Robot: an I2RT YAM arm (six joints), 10 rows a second.
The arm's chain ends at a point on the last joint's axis. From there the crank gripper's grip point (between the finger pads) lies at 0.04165 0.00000 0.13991 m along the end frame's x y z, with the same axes.
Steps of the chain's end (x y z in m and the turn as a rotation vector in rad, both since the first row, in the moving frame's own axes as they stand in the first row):
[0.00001 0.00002 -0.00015 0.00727 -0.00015 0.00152]
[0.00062 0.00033 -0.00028 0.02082 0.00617 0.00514]
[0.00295 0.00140 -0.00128 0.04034 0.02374 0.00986]
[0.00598 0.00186 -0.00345 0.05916 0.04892 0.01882]
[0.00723 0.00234 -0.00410 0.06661 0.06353 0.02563]
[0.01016 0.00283 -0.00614 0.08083 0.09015 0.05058]
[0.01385 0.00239 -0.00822 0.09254 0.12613 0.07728]
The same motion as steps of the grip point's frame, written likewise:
[-0.00001 -0.00093 -0.00015 0.00727 -0.00015 0.00152]
[0.00149 -0.00236 -0.00057 0.02082 0.00617 0.00514]
[0.00628 -0.00379 -0.00241 0.04034 0.02374 0.00986]
[0.01284 -0.00550 -0.00587 0.05916 0.04892 0.01882]
[0.01613 -0.00570 -0.00730 0.06661 0.06353 0.02563]
[0.02280 -0.00588 -0.01082 0.08083 0.09015 0.05058]
[0.03145 -0.00637 -0.01501 0.09254 0.12613 0.07728]

